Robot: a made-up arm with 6 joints. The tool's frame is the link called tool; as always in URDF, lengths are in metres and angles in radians. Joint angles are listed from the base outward.
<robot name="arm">
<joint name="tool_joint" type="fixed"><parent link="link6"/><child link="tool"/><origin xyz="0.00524 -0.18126 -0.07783" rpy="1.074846 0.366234 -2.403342"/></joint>
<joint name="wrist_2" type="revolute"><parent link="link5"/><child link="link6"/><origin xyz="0.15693 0.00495 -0.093" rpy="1.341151 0.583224 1.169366"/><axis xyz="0 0 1"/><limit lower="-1.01" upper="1.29"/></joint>
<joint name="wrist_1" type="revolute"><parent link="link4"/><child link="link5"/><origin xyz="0.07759 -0.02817 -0.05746" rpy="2.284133 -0.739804 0.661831"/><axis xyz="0 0 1"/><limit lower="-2.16" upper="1.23"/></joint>
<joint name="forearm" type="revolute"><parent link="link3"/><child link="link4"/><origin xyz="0.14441 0.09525 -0.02" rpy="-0.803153 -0.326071 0.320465"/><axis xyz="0 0 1"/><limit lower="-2.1" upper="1.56"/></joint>
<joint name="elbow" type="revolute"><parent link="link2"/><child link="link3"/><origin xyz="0.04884 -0.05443 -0.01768" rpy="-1.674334 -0.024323 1.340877"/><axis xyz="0 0 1"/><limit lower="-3.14" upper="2.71"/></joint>
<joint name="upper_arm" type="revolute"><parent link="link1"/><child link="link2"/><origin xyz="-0.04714 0.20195 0.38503" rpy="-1.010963 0.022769 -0.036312"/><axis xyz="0 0 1"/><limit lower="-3.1" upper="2.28"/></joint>
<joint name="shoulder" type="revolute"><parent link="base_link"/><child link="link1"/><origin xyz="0.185 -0.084 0.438" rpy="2.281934 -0.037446 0.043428"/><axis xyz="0 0 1"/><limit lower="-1.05" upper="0.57"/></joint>
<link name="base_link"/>
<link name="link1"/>
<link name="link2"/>
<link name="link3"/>
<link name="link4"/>
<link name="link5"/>
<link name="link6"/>
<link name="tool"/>
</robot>
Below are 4 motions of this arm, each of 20 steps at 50 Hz.
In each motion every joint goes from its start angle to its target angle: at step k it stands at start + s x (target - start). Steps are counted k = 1, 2, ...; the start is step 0. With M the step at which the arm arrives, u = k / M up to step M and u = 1 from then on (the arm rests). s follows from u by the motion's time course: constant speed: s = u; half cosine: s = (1 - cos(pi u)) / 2; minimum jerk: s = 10 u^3 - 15 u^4 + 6 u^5.
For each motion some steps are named. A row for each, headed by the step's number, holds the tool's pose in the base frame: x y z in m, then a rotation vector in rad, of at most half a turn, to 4 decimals.
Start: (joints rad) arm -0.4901 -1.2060 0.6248 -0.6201 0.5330 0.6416
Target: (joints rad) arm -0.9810 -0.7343 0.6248 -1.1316 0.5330 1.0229
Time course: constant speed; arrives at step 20
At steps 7, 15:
7: 0.0070 -0.4263 0.2776 -0.5718 1.8607 1.5038
15: 0.0342 -0.4544 0.2761 -0.5375 1.7223 1.8353

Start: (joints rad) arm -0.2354 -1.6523 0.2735 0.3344 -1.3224 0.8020
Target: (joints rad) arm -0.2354 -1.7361 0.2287 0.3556 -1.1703 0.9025
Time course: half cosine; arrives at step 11
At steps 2, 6, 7, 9, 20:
2: -0.0274 -0.4176 0.1723 1.7157 -1.8790 1.6526
6: -0.0304 -0.3981 0.1820 1.6128 -1.9423 1.5504
7: -0.0307 -0.3927 0.1848 1.5835 -1.9575 1.5223
9: -0.0308 -0.3842 0.1892 1.5371 -1.9794 1.4788
20: -0.0307 -0.3810 0.1909 1.5197 -1.9869 1.4626

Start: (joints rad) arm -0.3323 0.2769 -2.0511 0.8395 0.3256 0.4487
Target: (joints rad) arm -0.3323 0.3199 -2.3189 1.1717 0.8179 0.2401
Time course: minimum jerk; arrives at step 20
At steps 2, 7, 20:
2: 0.2404 -0.4868 0.4548 0.9572 1.0432 0.7948
7: 0.2314 -0.5005 0.4472 0.9797 0.9608 0.8652
20: 0.2058 -0.5489 0.4200 1.1113 0.6676 1.1065

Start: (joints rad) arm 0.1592 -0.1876 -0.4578 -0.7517 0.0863 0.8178
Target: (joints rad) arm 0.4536 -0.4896 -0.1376 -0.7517 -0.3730 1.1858
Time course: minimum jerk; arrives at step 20
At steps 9, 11, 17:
9: 0.2142 -0.2222 0.3359 0.3219 0.6165 0.2632
11: 0.2116 -0.2157 0.3263 0.3438 0.7355 0.2139
17: 0.2103 -0.2016 0.3116 0.4237 0.9683 0.1196

